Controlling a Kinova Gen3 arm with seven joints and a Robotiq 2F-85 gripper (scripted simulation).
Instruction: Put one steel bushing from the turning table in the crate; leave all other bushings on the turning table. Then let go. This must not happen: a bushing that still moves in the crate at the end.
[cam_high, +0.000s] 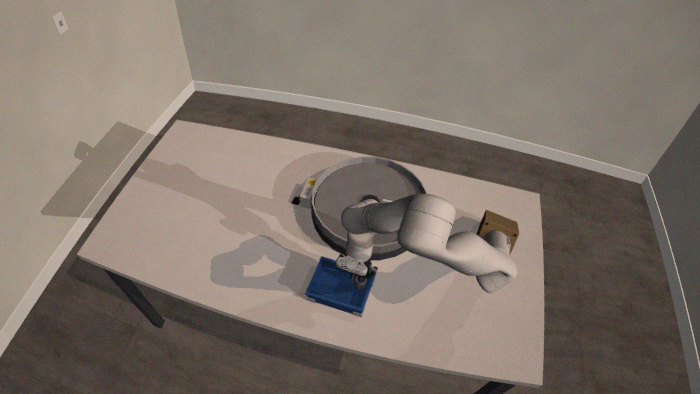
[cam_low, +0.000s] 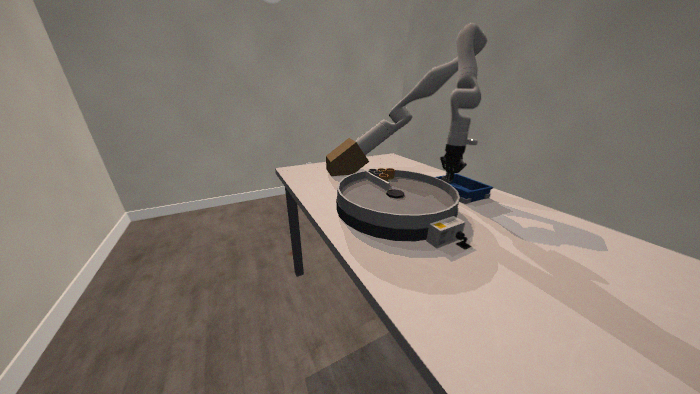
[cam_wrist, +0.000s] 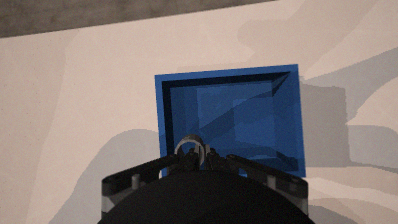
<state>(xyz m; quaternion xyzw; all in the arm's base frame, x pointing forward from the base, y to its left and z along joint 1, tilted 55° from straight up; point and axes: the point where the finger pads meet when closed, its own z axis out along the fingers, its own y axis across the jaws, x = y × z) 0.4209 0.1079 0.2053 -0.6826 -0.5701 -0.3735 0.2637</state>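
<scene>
The blue crate lies 40 mm below my hand, 40 mm ahead of it and 30 mm to the left of it. Also, from my hand: turning table: 310 mm to the right, 40 mm ahead, 10 mm below.
</scene>
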